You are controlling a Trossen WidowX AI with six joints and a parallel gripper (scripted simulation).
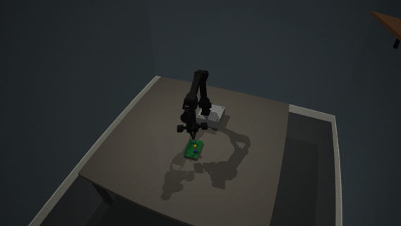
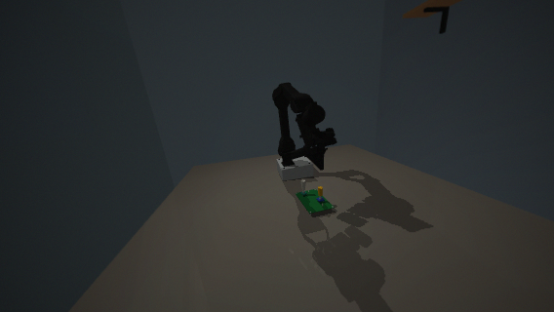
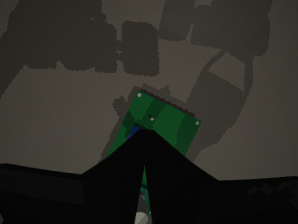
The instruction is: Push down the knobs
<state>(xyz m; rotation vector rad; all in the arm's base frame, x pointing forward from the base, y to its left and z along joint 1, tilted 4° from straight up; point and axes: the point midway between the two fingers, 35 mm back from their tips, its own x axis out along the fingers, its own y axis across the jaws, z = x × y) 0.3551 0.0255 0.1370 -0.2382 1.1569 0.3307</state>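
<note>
Now: gripper tip 100 mm past the white knob, 40 mm to the left of it and 100 mm above it. The rest, counted from my gripper tip: orange knob: 20 mm behind, 100 mm below.
</note>
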